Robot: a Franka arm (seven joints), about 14 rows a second.
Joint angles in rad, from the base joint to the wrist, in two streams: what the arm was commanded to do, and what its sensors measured. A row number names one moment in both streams.
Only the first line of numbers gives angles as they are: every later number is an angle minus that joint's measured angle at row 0.
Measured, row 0: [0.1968 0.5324 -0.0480 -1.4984 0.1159 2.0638 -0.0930]
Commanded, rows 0 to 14: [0.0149 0.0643 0.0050 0.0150 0.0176 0.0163 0.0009]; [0.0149 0.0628 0.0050 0.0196 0.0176 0.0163 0.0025]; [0.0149 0.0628 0.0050 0.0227 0.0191 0.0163 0.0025]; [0.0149 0.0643 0.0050 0.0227 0.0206 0.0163 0.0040]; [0.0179 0.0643 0.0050 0.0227 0.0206 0.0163 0.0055]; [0.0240 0.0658 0.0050 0.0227 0.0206 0.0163 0.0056]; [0.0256 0.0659 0.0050 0.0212 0.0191 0.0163 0.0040]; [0.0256 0.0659 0.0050 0.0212 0.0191 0.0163 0.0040]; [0.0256 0.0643 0.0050 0.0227 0.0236 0.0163 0.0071]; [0.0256 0.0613 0.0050 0.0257 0.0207 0.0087 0.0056]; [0.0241 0.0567 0.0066 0.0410 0.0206 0.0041 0.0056]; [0.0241 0.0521 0.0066 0.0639 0.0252 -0.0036 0.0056]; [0.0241 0.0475 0.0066 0.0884 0.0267 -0.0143 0.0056]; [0.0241 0.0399 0.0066 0.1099 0.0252 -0.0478 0.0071]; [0.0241 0.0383 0.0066 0.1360 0.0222 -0.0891 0.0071]
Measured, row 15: [0.0190 0.0109 0.0035 0.0530 0.0021 -0.0287 0.0023]
